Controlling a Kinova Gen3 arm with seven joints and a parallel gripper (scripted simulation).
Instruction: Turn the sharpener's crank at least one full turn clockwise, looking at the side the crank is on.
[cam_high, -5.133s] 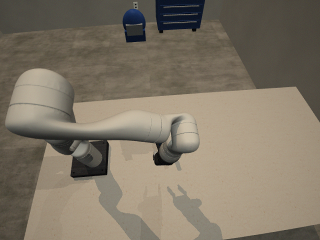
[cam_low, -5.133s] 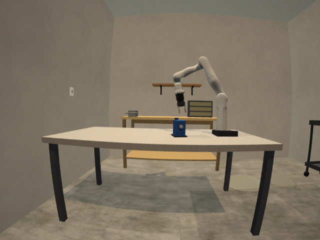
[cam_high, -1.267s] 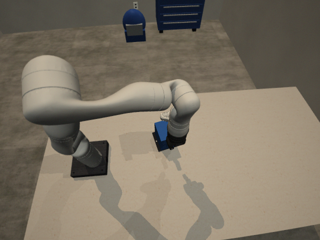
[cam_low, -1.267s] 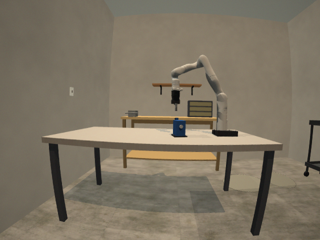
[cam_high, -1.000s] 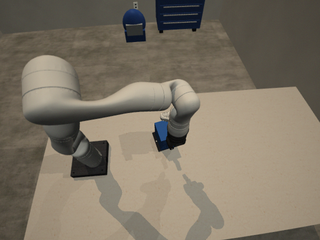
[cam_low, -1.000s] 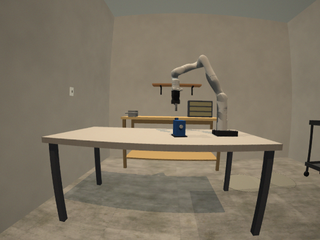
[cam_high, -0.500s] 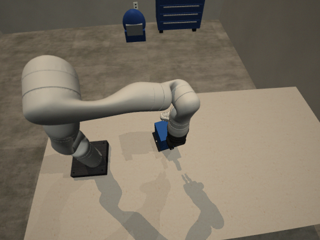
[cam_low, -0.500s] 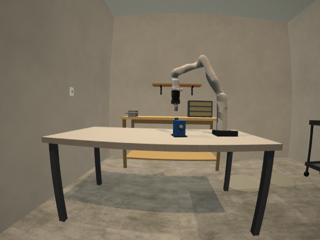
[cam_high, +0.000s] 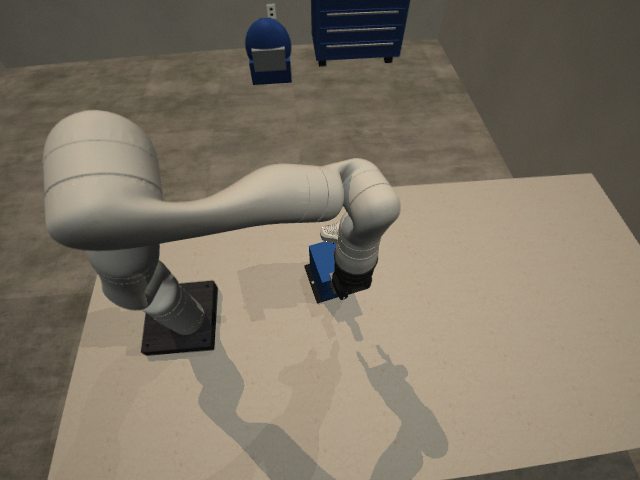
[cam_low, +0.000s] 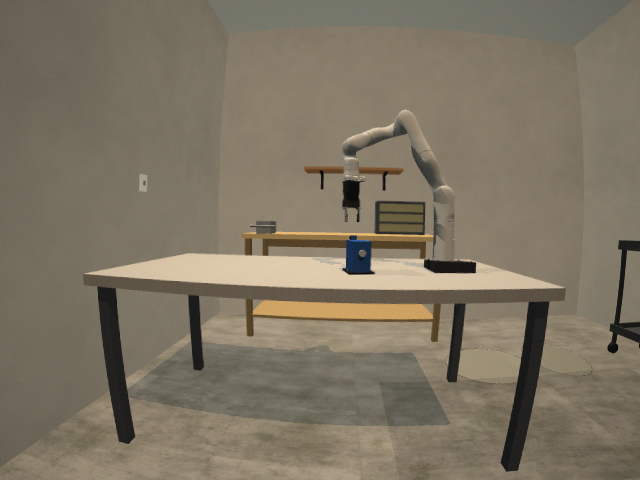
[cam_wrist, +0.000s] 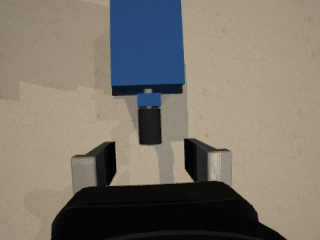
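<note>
Right now my hand is 9 cm above the black handle and 2 cm to the right of it.
</note>
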